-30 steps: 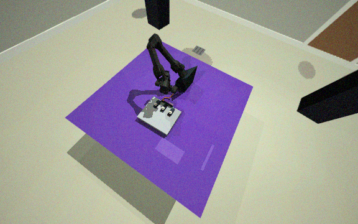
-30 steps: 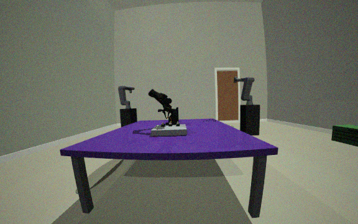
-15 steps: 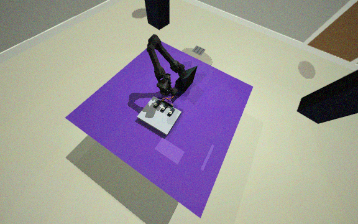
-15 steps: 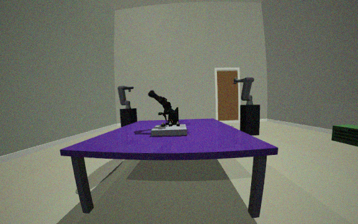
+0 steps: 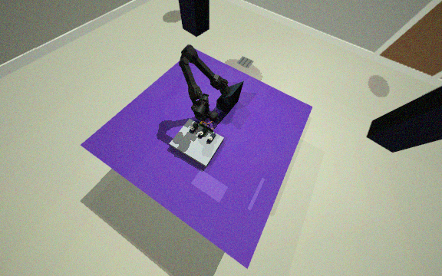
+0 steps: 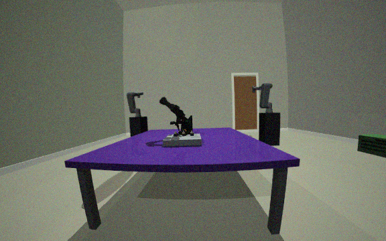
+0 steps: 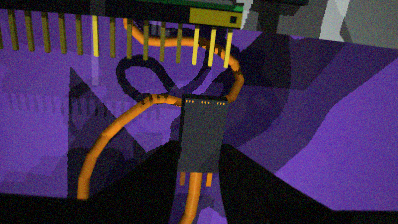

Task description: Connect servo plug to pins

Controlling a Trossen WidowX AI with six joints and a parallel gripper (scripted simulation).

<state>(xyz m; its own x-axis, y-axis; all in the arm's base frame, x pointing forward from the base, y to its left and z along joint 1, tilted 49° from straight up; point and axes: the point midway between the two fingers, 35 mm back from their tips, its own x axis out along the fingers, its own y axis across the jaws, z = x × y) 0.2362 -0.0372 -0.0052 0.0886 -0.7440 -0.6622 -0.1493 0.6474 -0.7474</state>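
Now: the yellow band 6 cm ahead of my gripper tip and 1 cm to the left of it. Round my gripper tip: grey holder 21 cm ahead, 8 cm to the left, 5 cm below.
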